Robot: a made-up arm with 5 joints.
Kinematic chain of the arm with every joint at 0, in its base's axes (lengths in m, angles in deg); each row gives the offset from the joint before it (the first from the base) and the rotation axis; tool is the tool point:
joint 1: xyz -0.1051 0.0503 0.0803 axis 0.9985 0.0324 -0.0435
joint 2: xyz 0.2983 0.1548 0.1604 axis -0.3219 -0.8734 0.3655
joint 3: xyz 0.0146 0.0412 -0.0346 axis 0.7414 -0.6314 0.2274
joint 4: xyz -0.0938 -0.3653 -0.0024 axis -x
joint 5: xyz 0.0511 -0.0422 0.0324 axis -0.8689 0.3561 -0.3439
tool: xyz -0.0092 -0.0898 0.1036
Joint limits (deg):
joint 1: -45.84..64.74
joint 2: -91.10..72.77
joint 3: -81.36..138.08
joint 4: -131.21..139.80
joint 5: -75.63..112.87
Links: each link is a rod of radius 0.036 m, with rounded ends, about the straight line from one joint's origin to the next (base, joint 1, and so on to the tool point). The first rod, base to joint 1, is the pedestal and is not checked.
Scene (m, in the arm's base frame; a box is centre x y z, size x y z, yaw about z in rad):
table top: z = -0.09
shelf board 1: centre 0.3 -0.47 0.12 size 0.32 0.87 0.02 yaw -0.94
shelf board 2: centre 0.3 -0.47 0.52 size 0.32 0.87 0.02 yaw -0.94
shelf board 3: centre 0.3 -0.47 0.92 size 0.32 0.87 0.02 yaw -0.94
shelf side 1: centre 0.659 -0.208 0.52 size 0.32 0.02 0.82 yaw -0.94
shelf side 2: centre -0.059 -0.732 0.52 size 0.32 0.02 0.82 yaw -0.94
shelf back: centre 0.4 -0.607 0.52 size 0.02 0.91 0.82 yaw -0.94
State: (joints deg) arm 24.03 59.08 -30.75 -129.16 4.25
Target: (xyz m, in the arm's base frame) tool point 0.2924 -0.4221 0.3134
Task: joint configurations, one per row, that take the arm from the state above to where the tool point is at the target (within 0.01 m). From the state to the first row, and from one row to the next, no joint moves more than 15 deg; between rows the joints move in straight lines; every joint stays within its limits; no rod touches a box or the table.
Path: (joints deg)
1: 27.44 44.97 -39.18 -124.86 9.46
2: 30.85 30.87 -47.62 -120.55 14.67
3: 34.25 16.76 -56.06 -116.25 19.87
4: 37.66 2.66 -64.49 -111.95 25.08
5: 41.07 -11.45 -72.92 -107.65 30.29
6: 44.48 -25.55 -81.36 -103.34 35.50

